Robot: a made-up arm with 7 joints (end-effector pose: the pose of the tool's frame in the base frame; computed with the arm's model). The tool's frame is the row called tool. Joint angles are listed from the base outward.
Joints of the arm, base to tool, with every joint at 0 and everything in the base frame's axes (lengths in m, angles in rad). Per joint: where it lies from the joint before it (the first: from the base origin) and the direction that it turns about. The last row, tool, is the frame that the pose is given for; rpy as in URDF.
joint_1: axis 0 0.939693 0.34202 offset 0.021 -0.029 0.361
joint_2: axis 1 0 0 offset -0.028 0.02 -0.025
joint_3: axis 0 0 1 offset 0.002 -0.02 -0.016
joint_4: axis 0 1 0 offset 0.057 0 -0.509
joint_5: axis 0 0 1 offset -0.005 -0.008 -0.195
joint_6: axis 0 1 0 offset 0.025 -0.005 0.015
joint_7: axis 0 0 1 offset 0.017 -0.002 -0.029
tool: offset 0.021 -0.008 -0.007 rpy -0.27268 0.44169 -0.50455
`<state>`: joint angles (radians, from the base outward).
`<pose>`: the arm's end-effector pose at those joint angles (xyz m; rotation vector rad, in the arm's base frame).
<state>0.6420 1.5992 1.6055 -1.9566 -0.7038 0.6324 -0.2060</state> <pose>0.0696 0.4216 0.5792 2.7836 -0.0419 0.3969</pose>
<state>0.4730 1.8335 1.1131 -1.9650 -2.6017 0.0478 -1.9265</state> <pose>0.1739 0.4151 0.6198 0.2640 -1.5973 -1.0061</pose>
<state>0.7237 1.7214 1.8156 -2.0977 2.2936 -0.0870 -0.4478</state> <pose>-0.0216 0.3720 0.6790 0.3648 -2.0635 -1.0283</pose>
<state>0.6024 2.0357 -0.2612 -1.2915 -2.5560 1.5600 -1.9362</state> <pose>0.1725 0.5782 0.4395 -0.4914 -0.8155 -1.2315</pose>
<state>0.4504 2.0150 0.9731 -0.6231 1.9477 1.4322 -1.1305</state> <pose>0.1758 0.5600 0.7000 0.4731 -0.2551 -0.7438</pose>
